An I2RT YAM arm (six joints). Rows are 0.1 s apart.
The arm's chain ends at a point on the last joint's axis. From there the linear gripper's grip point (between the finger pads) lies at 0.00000 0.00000 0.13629 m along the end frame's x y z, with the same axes.
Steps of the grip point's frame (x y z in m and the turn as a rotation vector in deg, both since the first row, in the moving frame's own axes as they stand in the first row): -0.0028 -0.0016 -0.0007 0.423 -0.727 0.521; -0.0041 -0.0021 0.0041 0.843 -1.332 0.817; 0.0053 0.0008 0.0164 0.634 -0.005 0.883; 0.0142 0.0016 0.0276 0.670 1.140 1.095; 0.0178 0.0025 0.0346 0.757 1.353 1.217; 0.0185 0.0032 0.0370 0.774 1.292 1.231; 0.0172 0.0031 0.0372 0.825 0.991 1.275
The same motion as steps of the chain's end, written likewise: -0.0011 -0.0006 -0.0007 0.423 -0.727 0.521; -0.0009 -0.0001 0.0042 0.843 -1.332 0.817; 0.0053 0.0023 0.0164 0.634 -0.005 0.883; 0.0115 0.0032 0.0276 0.670 1.140 1.095; 0.0146 0.0043 0.0346 0.757 1.353 1.217; 0.0154 0.0050 0.0370 0.774 1.292 1.231; 0.0148 0.0050 0.0372 0.825 0.991 1.275
